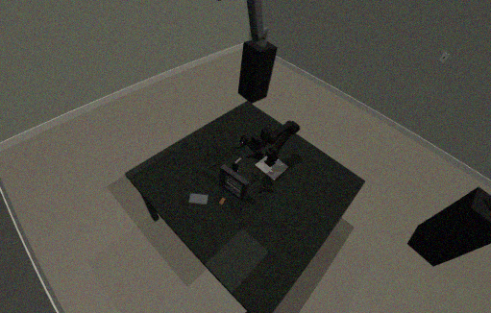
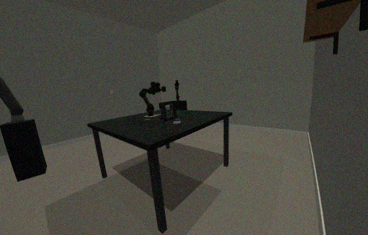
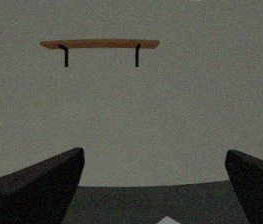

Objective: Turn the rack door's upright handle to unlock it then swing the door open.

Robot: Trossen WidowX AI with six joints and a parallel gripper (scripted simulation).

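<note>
Now: gripper tip 23 cm above the dark handle, 4 cm to the left of it and 1 cm past it. The rest, counted from my gripper tip: small orange piece 35 cm below, 16 cm ahead, 5 cm to the left.
</note>
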